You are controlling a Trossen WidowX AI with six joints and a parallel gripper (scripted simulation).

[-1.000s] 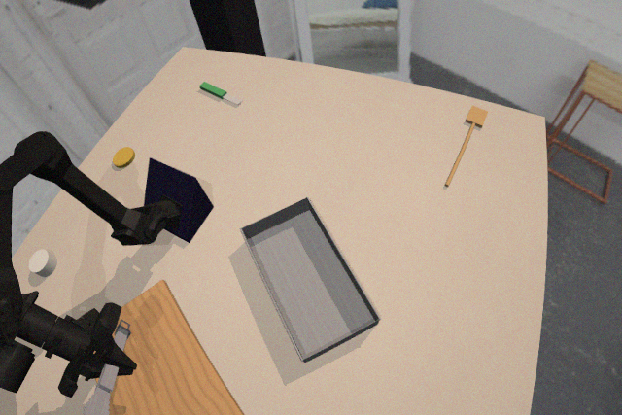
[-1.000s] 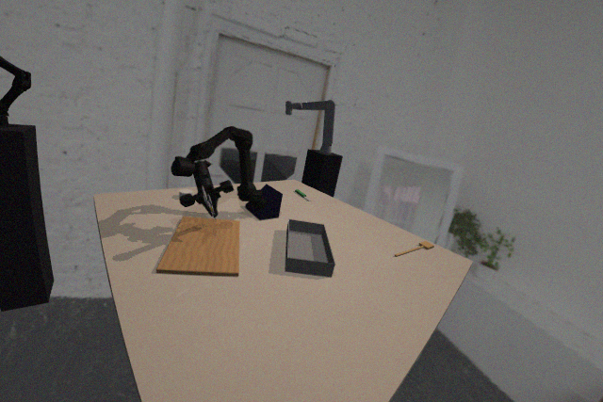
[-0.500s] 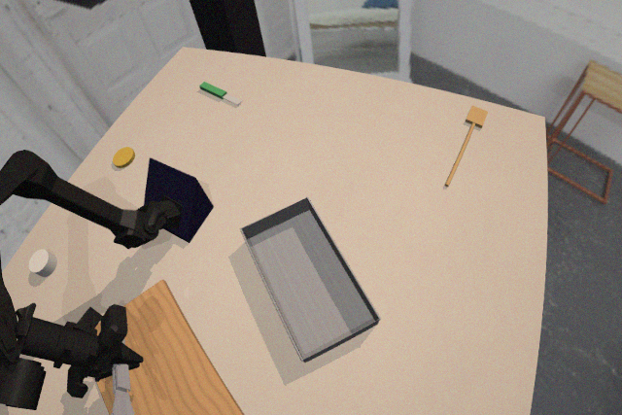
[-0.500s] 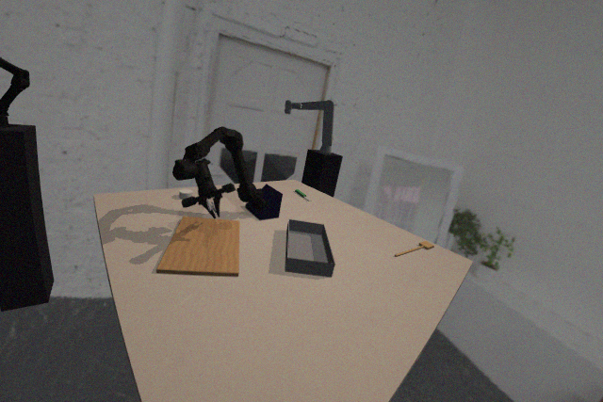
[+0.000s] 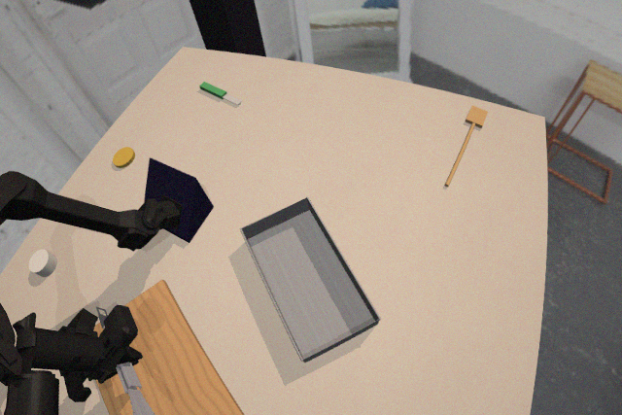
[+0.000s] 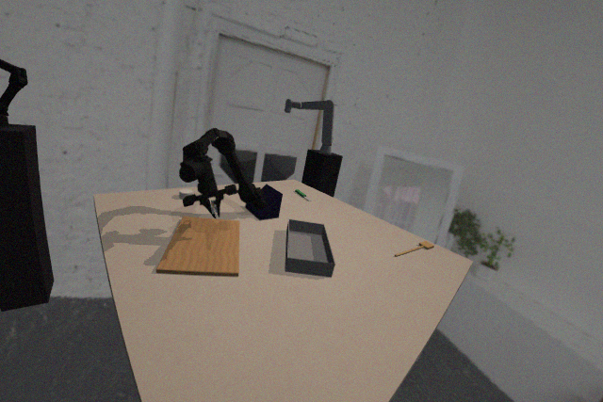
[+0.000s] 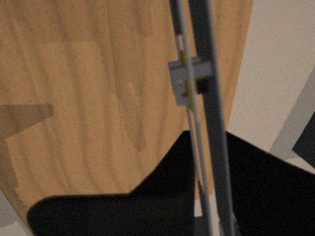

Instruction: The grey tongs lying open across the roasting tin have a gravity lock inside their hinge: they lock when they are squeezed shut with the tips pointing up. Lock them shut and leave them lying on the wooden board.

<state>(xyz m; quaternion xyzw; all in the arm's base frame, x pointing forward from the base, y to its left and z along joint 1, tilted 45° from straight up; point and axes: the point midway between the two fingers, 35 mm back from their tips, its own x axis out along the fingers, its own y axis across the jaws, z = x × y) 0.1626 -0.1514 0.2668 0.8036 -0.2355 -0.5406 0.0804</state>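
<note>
Now: gripper tip 5 cm past the yellow slider and 2 cm below it. The rest, counted from my gripper tip: grey roasting tin: 18 cm ahead, 30 cm to the left, 7 cm below; then white cylinder: 45 cm behind, 8 cm below; then wooden board: 4 cm to the right, 9 cm below.
</note>
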